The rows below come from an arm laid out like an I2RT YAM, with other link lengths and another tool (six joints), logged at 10 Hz.
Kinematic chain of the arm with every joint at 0, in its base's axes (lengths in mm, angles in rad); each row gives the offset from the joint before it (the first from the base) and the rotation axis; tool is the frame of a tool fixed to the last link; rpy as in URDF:
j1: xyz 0 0 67.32 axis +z
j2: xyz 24 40.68 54.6 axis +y
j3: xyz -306.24 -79.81 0 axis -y
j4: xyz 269.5 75.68 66 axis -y
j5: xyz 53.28 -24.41 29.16 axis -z
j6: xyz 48.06 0 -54.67 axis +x
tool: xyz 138 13 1 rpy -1.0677 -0.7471 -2.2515
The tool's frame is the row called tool.
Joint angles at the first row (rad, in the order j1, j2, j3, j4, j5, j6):
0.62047, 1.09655, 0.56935, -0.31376, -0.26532, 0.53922
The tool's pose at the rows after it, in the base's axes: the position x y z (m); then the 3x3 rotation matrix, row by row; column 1 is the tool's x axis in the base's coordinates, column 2 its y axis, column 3 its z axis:
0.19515 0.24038 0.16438; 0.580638 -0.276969 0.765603; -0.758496 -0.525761 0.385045; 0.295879 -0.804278 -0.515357
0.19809 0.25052 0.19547; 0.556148 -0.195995 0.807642; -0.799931 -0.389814 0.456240; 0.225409 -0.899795 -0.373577
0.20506 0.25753 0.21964; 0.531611 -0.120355 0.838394; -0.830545 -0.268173 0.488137; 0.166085 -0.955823 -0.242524
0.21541 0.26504 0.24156; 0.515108 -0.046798 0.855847; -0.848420 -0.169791 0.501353; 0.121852 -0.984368 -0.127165
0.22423 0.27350 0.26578; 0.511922 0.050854 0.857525; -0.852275 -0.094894 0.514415; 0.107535 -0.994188 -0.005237
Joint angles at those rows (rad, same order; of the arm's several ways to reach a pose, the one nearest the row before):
0.62047, 1.01837, 0.54991, -0.21000, -0.32979, 0.58690
0.62048, 0.94928, 0.50486, -0.04177, -0.37098, 0.65290
0.62011, 0.92679, 0.46216, 0.14439, -0.38432, 0.71203
0.61970, 0.95123, 0.44308, 0.32447, -0.38777, 0.75246
0.62045, 0.99318, 0.44612, 0.48812, -0.39694, 0.75666

